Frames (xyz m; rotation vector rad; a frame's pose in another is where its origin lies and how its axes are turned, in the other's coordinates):
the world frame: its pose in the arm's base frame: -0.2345 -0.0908 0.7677 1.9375 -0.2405 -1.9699
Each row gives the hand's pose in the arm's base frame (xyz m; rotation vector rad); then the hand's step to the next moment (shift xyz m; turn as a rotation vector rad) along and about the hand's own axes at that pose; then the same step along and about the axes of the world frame.
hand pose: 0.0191 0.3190 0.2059 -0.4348 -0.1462 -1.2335
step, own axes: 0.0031 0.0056 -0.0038 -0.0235 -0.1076 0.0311
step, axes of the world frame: 0.0046 0.0020 -0.0055 -0.0459 -0.0018 0.1048
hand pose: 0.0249 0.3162 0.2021 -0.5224 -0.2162 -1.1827
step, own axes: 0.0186 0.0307 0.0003 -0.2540 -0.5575 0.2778
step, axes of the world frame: 0.0031 0.0109 -0.0341 -0.3413 -0.1514 0.5596
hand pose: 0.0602 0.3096 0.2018 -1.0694 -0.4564 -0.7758
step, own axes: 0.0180 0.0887 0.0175 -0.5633 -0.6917 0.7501
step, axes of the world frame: 0.0201 -0.0317 -0.0842 -0.5987 -0.6204 0.7842
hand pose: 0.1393 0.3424 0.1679 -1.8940 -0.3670 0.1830
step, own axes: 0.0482 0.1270 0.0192 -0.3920 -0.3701 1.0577
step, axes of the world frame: 0.1171 -0.0318 -0.0640 -0.3135 -0.9643 0.6174
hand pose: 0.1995 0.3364 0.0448 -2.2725 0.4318 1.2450
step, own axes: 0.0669 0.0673 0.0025 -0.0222 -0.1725 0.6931
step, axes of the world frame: 0.0920 0.0230 0.0041 0.0226 -0.6407 0.3156
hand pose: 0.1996 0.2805 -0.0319 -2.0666 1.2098 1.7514
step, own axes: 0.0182 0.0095 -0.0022 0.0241 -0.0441 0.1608
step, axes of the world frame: 0.0171 0.0094 0.0066 0.0347 -0.1486 0.0714
